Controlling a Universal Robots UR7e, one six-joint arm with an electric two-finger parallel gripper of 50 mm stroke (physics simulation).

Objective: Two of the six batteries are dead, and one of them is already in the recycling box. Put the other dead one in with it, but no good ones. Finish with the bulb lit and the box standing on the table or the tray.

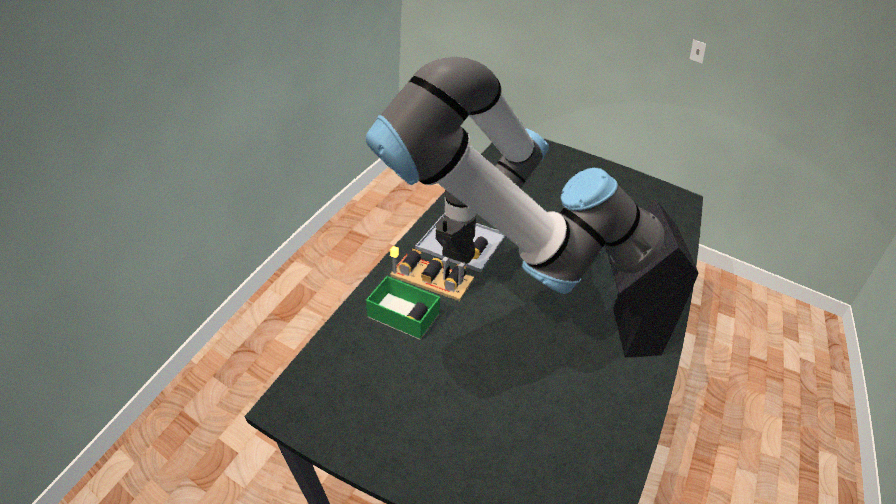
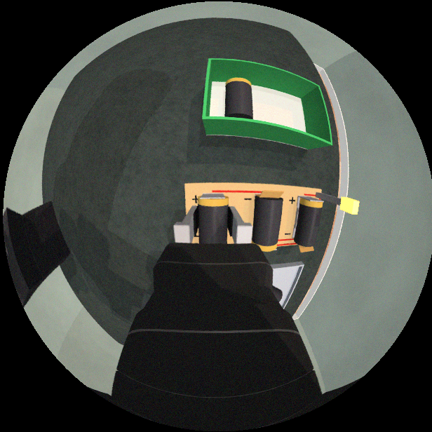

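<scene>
My gripper (image 1: 453,270) (image 2: 212,214) is shut on a black battery with a yellow band (image 1: 451,281) (image 2: 213,220), which lies in the end slot of the wooden board (image 1: 461,292) (image 2: 191,190). The middle battery (image 1: 432,270) (image 2: 267,220) and the far battery (image 1: 410,260) (image 2: 309,223) lie in the other slots. The bulb (image 1: 394,252) (image 2: 349,205) glows yellow. The green recycling box (image 1: 393,318) (image 2: 260,128) stands on the table with one battery (image 1: 417,310) (image 2: 239,98) inside. One battery (image 1: 481,244) shows on the tray; the gripper hides part of the tray.
The grey tray (image 1: 493,238) (image 2: 290,279) lies behind the board, partly under the gripper body. The box stands on the opposite side of the board, near the long edge of the dark table (image 1: 501,438) (image 2: 145,115). The bulb's post rises at the board's far end.
</scene>
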